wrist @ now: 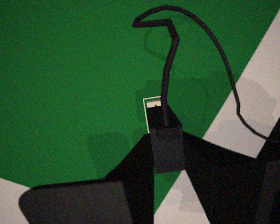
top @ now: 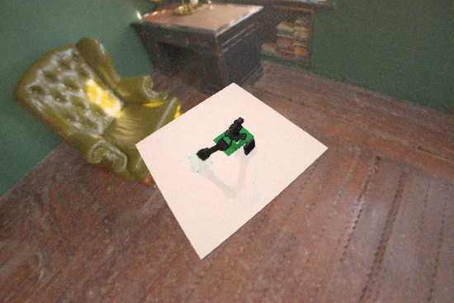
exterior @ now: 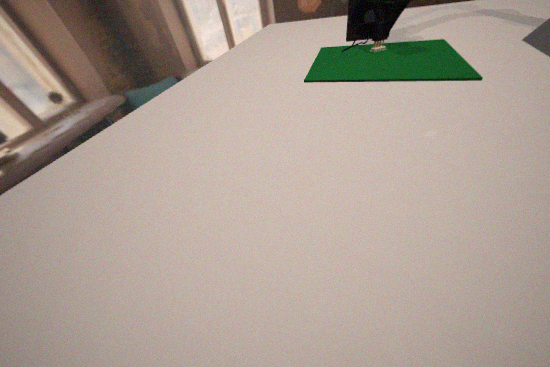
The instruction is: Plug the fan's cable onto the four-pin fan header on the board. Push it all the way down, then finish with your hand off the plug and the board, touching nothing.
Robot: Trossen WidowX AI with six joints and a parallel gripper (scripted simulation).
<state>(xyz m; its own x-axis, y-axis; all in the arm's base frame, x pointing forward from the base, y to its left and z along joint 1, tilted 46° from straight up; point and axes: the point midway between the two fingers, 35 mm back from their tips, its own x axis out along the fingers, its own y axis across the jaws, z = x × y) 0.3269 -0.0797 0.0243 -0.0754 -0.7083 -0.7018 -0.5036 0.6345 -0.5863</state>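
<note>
The fan header is 4 cm below my gripper tip. The rest, counted from my gripper tip: dark fan plug 1 cm ahead, 1 cm above; then black fan 3 cm ahead, 13 cm to the right, 2 cm above; then green board 1 cm ahead, 7 cm to the left, 5 cm below.
</note>
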